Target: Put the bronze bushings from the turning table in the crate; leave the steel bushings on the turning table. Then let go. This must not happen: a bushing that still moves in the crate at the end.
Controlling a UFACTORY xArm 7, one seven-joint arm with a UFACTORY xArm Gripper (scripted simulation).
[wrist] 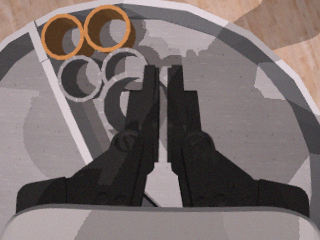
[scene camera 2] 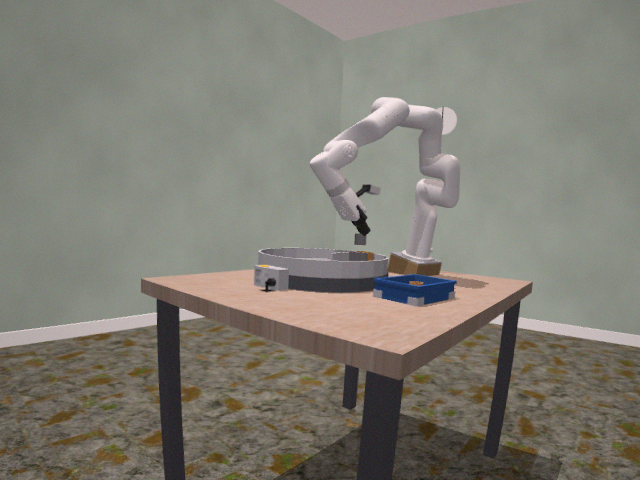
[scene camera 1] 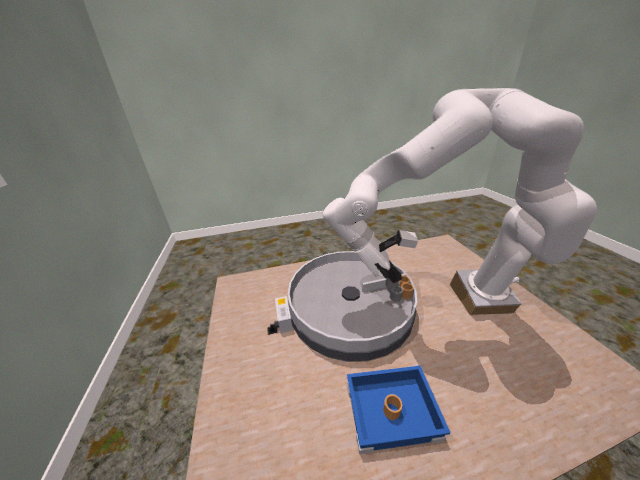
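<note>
I can see a blue crate (scene camera 1: pixel 420 412), and scene camera 2 gives me the crate too (scene camera 2: pixel 434 289). There is a bronze bushing (wrist: pixel 53 31). Another bronze bushing (wrist: pixel 93 23) is in sight, and so is a steel bushing (wrist: pixel 67 76). My own gripper (scene camera 1: pixel 397 279) is visible to me as well, both in the wrist view (wrist: pixel 163 86) and in scene camera 2 (scene camera 2: pixel 366 233).
</note>
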